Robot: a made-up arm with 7 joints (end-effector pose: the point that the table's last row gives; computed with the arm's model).
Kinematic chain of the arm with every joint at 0, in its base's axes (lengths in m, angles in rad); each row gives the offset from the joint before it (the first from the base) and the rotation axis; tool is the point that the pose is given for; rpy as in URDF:
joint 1: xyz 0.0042 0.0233 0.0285 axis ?
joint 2: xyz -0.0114 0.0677 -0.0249 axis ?
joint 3: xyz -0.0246 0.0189 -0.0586 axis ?
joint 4: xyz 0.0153 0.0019 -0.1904 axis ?
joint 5: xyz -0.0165 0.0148 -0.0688 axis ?
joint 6: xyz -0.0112 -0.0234 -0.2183 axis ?
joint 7: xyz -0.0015 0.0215 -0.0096 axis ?
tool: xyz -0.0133 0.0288 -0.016 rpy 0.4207 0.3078 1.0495
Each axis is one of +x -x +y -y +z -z.
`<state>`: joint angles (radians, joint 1 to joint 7).
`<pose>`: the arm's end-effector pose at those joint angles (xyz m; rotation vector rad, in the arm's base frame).
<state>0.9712 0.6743 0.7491 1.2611 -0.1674 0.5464 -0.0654</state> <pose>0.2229 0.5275 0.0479 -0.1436 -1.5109 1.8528</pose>
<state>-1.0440 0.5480 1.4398 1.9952 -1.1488 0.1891 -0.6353</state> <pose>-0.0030 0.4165 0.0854 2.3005 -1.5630 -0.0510</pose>
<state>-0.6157 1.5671 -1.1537 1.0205 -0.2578 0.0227 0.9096</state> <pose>-0.0576 0.5468 -0.2307 0.7478 1.4870 -0.7794</pose>
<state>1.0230 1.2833 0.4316 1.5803 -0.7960 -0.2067 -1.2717</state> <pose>0.0438 0.4007 0.2479 -0.7170 2.0007 -0.3951</pose>
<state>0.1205 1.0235 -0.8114 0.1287 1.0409 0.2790 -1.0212</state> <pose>0.0088 0.5571 -0.2515 1.9286 -0.4181 1.5080</pose>
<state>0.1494 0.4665 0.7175 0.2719 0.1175 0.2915 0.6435</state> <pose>0.0649 0.4103 -0.4733 -0.4910 0.1426 1.5534</pose>
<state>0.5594 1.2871 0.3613 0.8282 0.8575 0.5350 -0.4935</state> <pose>0.1530 0.5867 0.0439 0.0543 -1.1275 2.1441</pose>
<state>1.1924 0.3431 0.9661 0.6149 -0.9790 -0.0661 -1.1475</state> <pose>0.3972 0.4283 -0.1110 0.7674 -1.6485 2.3569</pose>
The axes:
joint 1: -y
joint 2: +x
joint 3: +z
joint 4: -y
joint 5: +z
joint 6: +y
joint 7: -x

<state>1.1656 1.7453 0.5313 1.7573 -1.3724 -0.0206 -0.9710</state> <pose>-0.1161 0.2434 0.2883 -1.4506 1.1613 0.1111</pose>
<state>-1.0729 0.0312 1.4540 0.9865 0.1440 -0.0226 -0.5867</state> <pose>-0.4308 0.3625 -0.1488 1.8574 -0.3333 2.0473</pose>
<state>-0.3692 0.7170 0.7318 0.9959 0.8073 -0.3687 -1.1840</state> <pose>0.0289 0.5184 -0.2448 0.7408 -1.4633 2.6707</pose>
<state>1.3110 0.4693 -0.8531 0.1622 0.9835 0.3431 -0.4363</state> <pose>0.4847 0.3579 -0.1256 0.0606 -0.6812 1.5972</pose>
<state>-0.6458 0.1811 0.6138 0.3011 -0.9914 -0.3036 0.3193</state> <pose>-0.3101 0.3021 -0.4310 0.3137 0.6806 0.4121</pose>
